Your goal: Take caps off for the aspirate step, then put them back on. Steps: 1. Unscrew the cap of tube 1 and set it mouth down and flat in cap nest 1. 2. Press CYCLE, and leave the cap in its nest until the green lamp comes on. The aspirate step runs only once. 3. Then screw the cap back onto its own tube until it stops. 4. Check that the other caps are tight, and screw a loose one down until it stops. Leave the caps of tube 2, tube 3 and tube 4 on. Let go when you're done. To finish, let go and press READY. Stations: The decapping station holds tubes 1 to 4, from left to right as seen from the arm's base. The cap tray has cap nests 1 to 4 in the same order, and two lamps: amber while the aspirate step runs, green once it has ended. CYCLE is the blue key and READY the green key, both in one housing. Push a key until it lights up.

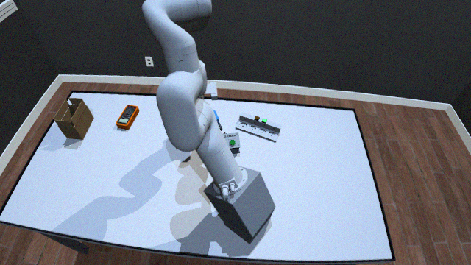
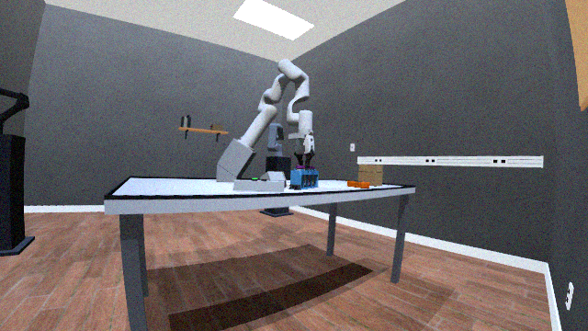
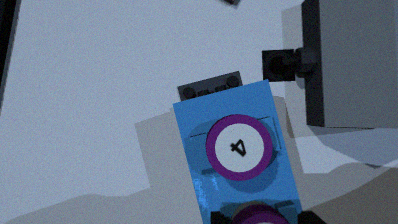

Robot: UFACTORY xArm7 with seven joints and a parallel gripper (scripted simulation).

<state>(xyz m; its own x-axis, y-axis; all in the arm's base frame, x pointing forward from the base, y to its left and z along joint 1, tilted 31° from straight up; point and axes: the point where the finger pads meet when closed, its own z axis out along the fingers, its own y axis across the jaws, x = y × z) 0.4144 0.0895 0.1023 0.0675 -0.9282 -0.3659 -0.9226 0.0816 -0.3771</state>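
My hand is 130 mm to the left of the grey key housing, 110 mm past it and 80 mm above it.
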